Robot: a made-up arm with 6 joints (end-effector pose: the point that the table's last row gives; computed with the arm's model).
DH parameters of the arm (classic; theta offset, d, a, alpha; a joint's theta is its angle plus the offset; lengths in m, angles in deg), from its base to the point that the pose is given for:
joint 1: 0 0.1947 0 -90
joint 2: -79.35 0 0.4 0
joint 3: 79.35 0 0.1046 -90
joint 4: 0 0.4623 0 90
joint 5: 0 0 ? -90
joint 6: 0 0.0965 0 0
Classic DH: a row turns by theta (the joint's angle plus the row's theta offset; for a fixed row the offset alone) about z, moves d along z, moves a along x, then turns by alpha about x.
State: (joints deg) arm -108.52 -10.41 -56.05 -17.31 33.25 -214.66
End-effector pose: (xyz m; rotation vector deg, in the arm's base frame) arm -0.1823 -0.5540 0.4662 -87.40 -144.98 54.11
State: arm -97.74 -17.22 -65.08 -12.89 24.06 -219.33
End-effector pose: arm -0.0673 -0.5440 0.6465 62.04 134.42 -82.11
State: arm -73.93 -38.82 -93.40 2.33 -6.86 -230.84
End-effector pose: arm 0.0214 -0.0869 1.0578 11.20 48.24 -116.39
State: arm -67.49 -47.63 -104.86 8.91 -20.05 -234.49
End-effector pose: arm -0.0843 0.1612 1.0775 5.23 8.28 -113.58
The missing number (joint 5, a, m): 0.0756
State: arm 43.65 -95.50 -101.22 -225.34 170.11 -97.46
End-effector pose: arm -0.5289 -0.4151 0.5462 -126.76 112.55 9.24
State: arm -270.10 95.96 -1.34 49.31 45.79 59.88
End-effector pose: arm -0.0128 -0.2061 0.0338 47.40 -34.41 -6.76
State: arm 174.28 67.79 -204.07 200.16 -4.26 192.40
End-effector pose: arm -0.7535 0.0469 0.6932 -14.45 -45.96 25.82
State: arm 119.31 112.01 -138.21 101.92 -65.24 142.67
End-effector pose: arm -0.1920 0.5805 -0.3753 -38.96 111.16 13.78
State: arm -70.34 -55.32 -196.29 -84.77 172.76 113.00
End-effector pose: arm -0.3067 0.6004 0.5061 81.14 76.55 -42.35
